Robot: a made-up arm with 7 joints. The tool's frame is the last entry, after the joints.
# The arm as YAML. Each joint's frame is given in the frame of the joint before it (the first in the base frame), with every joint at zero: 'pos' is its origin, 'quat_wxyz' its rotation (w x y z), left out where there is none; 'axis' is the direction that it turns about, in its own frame. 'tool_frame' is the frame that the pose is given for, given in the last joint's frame.
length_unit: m
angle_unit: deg
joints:
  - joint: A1
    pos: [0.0, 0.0, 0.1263]
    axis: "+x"
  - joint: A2
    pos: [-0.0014, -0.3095, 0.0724]
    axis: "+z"
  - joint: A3
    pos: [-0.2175, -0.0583, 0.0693]
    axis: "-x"
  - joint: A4
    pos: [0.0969, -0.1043, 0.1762]
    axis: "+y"
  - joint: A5
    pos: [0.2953, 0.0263, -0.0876]
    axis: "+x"
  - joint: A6
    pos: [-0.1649, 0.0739, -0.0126]
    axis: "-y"
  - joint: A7
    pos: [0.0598, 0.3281, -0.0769]
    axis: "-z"
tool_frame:
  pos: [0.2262, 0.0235, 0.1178]
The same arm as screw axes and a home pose.
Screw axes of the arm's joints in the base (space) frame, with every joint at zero. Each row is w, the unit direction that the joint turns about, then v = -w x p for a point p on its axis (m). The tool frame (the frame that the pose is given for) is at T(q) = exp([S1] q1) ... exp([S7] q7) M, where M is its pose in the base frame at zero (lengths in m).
S1: w 1 0 0 v 0 0.1263 0
S2: w 0 0 1 v -0.3095 0.0014 0
S3: w -1 0 0 v 0 -0.268 -0.3678
S4: w 0 1 0 v -0.4442 0 -0.122
S5: w 1 0 0 v 0 0.3566 0.4458
S6: w 0 -1 0 v 0.344 0 -0.0084
S7: w 0 0 -1 v 0.0438 0.0682 0
M =
1 0 0 0.2944
0 1 0 -0.0203
0 0 1 0.3849
0 0 0 1

